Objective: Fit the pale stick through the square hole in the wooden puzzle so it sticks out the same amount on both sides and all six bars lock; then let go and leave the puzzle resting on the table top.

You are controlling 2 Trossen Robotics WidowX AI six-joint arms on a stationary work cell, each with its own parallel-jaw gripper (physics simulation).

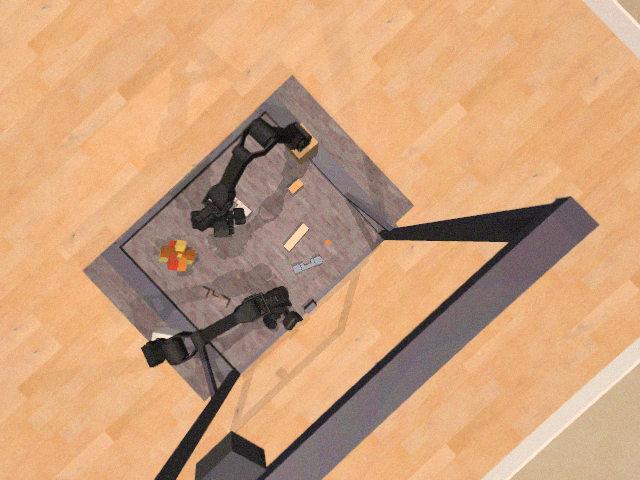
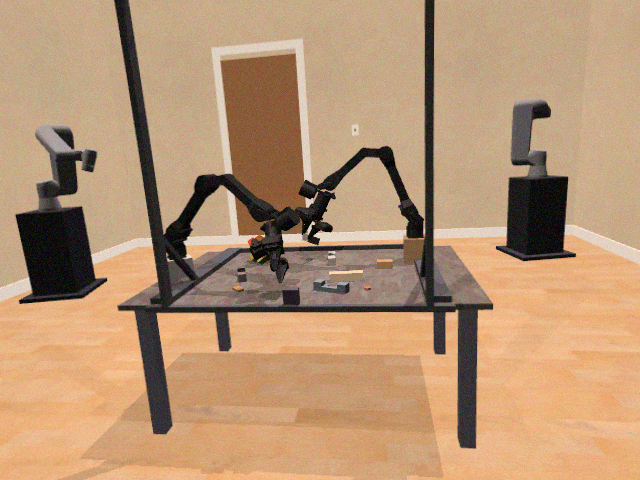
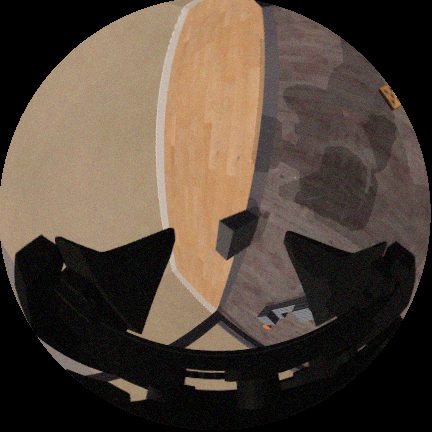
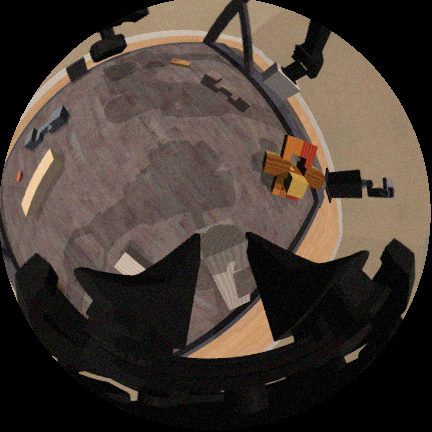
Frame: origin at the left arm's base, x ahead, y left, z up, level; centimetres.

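Seen in the pictures: left gripper, fingertip midpoint: (image 1: 296,312) (image 2: 277,276) (image 3: 232,235); right gripper, fingertip midpoint: (image 2: 305,237) (image 4: 222,238); left arm's base, link origin: (image 4: 287,74); right arm's base, link origin: (image 1: 300,141) (image 2: 415,236).
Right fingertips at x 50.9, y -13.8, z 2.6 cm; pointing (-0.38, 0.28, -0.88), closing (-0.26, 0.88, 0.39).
Offsets run from my right fingertips to a thing's middle. "pt": to the spot under its first point.
The wooden puzzle @[dx -13.7, dy +15.4, dz -4.9 cm] (image 1: 177,255) (image 4: 294,171), a cluster of orange, red and yellow bars, rests on the table near one edge. The pale stick @[dx +0.9, dy -30.2, dz -10.5 cm] (image 1: 295,237) (image 2: 345,275) (image 4: 38,181) lies flat on the table, apart from the puzzle and from both grippers. My right gripper (image 1: 227,219) (image 2: 315,232) (image 4: 222,238) hovers above the table between the two and is shut on a pale grey notched wooden piece @[dx +4.4, dy +3.4, dz -2.2 cm] (image 4: 227,278). My left gripper (image 1: 290,320) (image 2: 279,269) (image 3: 232,235) is open and empty, pointing down near the table's edge by a dark cube @[dx -26.6, dy -40.9, dz -8.9 cm] (image 1: 309,306) (image 2: 290,295) (image 3: 235,238).
A grey notched block @[dx -9.6, dy -36.8, dz -10.5 cm] (image 1: 307,264) (image 2: 330,286) (image 3: 285,310) and a small orange dot @[pt dx +1.3, dy -43.3, dz -11.2 cm] (image 1: 327,241) lie near the stick. An orange block @[dx +21.8, dy -26.3, dz -10.5 cm] (image 1: 294,186) (image 2: 384,263), dark notched pieces @[dx -29.6, dy -0.5, dz -10.5 cm] (image 1: 216,295) (image 4: 225,92) and a tan box @[dx +38.5, dy -25.9, dz -6.9 cm] (image 1: 305,149) (image 2: 412,250) are also on the table. Frame posts (image 2: 428,154) stand at the table's front corners.
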